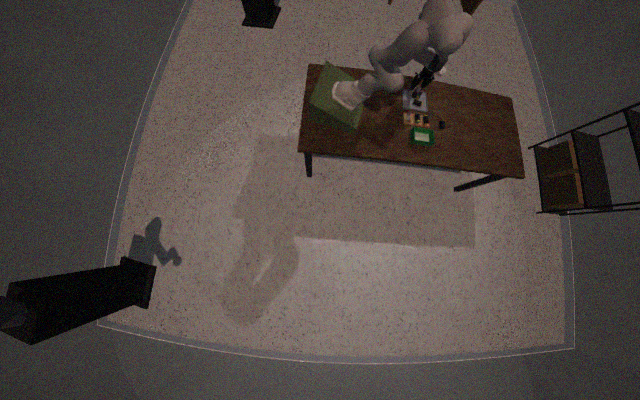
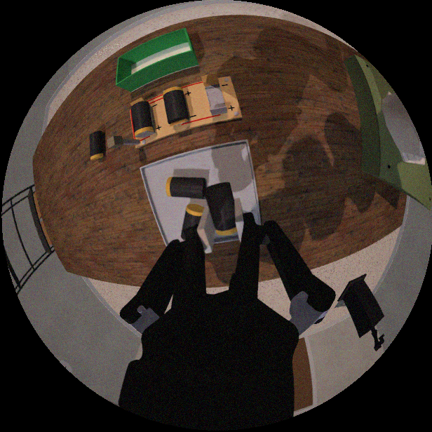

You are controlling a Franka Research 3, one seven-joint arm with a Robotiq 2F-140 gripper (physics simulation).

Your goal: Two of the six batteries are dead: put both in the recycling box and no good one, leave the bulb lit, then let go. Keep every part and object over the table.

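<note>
My gripper (image 1: 416, 91) (image 2: 224, 211) is shut on a black battery (image 2: 220, 202) with a yellow end, held tilted over the pale grey tray (image 1: 408, 106) (image 2: 157, 182). A second battery (image 2: 186, 187) lies sideways in the tray; a third battery (image 2: 192, 218) is partly hidden by the left finger. Two batteries, a left one (image 2: 142, 117) and a right one (image 2: 175, 106), sit in the wooden holder board (image 2: 201, 104); its right slot, with a grey clip, holds no battery. A smaller-looking battery (image 2: 97, 145) stands left of the board. The green recycling box (image 1: 424, 144) (image 2: 165, 73) is behind the board. I cannot make out the bulb.
A grey lever-like part (image 2: 116, 141) sticks out at the board's left corner. A green panel (image 1: 330, 95) (image 2: 371, 120) stands on the table (image 1: 475, 135) (image 2: 300, 90), with part of the arm over it. A shelf unit (image 1: 577, 172) stands beyond the table's right end.
</note>
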